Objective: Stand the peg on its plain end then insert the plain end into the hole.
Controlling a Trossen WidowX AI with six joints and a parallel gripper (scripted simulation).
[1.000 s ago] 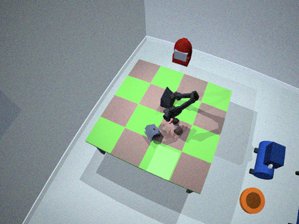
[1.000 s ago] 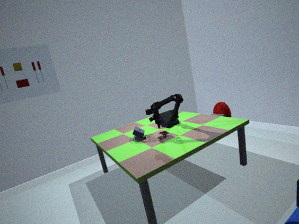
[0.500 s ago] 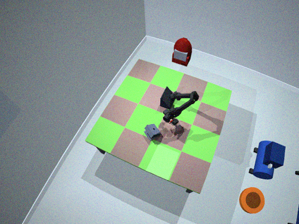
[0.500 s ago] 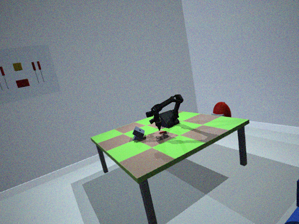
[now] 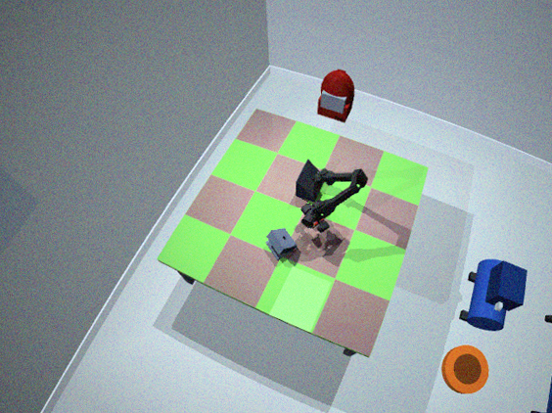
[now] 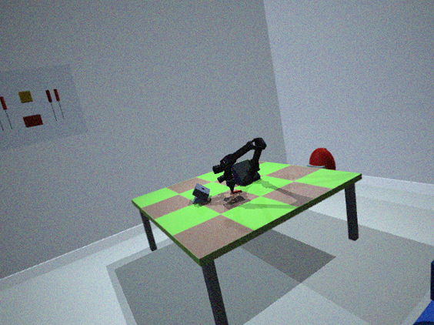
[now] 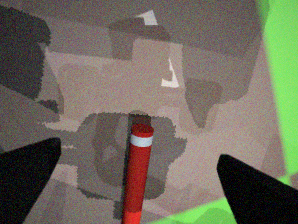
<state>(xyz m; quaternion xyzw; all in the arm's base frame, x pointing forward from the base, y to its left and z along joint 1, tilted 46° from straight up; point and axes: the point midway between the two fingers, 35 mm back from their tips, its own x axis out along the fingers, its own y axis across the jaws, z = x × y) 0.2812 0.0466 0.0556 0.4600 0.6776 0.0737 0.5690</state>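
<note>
The red peg is 10 mm behind my gripper tip, 10 mm to the left of it and 20 mm below it. The rest, counted from my gripper tip: grey sloped panel 180 mm ahead, 130 mm to the right, 30 mm above.
</note>
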